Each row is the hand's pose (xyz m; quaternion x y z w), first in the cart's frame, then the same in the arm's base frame.
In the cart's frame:
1: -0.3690 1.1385 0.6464 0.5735 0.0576 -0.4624 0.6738
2: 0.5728 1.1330 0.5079 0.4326 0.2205 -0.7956 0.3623
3: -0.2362 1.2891 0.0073 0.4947 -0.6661 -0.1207 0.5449
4: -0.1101 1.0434 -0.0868 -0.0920 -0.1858 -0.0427 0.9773
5: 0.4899 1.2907 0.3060 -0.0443 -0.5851 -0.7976 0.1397
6: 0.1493 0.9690 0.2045 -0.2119 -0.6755 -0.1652 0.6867
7: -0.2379 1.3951 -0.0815 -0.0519 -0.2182 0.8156 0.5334
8: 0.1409 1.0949 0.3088 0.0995 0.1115 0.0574 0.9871
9: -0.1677 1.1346 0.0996 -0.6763 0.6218 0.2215 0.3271
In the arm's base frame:
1: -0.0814 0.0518 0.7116 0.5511 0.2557 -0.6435 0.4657
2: 0.6492 0.0099 0.1028 0.2909 0.4046 -0.8584 0.1216
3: -0.2137 0.4334 0.1771 0.4669 -0.5148 -0.4220 0.5821
4: -0.2213 0.2353 -0.0370 0.0642 0.0962 -0.1518 0.9816
5: 0.5341 0.2429 0.0323 -0.2835 -0.3625 -0.8628 0.2093
6: 0.1073 0.0246 0.0361 -0.1851 -0.4055 -0.2968 0.8445
7: -0.2244 0.5658 0.1386 0.2392 -0.2129 0.6862 0.6531
8: 0.1839 0.0980 0.1608 0.3032 0.3405 -0.0532 0.8885
9: -0.1593 0.2488 0.1688 -0.4546 0.6996 0.4657 0.2949

